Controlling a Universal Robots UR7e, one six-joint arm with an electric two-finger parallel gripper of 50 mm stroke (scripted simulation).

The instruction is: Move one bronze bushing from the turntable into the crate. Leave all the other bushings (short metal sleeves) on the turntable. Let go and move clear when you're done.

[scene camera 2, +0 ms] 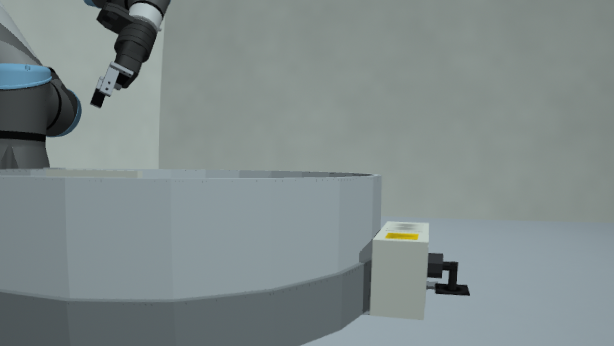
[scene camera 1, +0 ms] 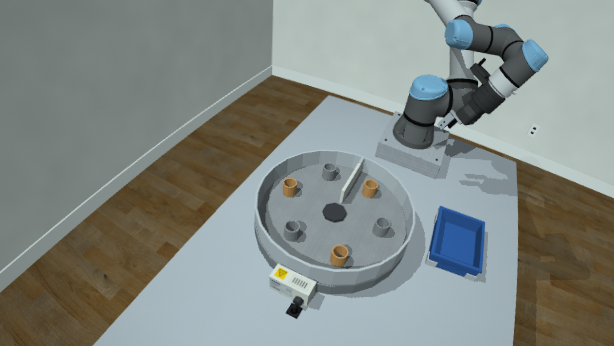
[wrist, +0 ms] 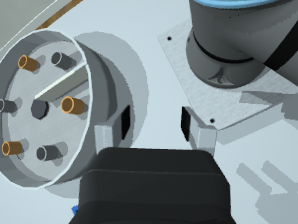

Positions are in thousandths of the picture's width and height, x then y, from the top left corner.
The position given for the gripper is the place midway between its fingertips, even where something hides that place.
gripper: scene camera 2 162,290; scene camera 1 722,366; wrist 522,520
